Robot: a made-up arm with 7 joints.
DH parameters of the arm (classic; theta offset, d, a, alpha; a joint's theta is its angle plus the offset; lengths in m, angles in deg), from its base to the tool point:
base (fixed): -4.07 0 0 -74.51
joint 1: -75.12 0.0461 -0.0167 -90
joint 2: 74 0 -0.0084 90
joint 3: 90 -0.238 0.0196 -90
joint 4: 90 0.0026 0.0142 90
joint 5: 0 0.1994 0 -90
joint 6: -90 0 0.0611 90
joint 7: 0 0 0 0
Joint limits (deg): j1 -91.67..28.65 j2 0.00..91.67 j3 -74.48..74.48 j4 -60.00..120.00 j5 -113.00..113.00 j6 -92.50..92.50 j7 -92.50..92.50
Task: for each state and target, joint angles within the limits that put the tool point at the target. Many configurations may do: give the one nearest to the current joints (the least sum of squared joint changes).
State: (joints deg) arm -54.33 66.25 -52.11 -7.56 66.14 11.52 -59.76
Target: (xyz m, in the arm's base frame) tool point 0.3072 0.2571 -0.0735
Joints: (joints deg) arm -36.26 91.67 -43.88 -2.17 66.53 21.65 -59.76
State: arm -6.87 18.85 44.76 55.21 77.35 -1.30 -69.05
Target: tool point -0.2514 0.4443 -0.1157
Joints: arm 23.01 63.15 35.99 109.22 74.16 25.34 -69.05
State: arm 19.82 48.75 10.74 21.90 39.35 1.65 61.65
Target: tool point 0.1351 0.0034 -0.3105
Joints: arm 9.93 15.04 -25.27 -9.11 39.58 -9.07 61.65
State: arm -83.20 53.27 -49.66 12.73 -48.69 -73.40 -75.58
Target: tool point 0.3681 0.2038 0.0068
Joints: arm -66.42 70.37 -51.46 26.73 -51.03 -74.43 -75.58
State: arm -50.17 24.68 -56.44 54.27 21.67 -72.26 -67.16
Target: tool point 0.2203 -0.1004 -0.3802
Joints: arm -41.07 2.40 -62.31 65.10 24.37 -57.53 -67.16
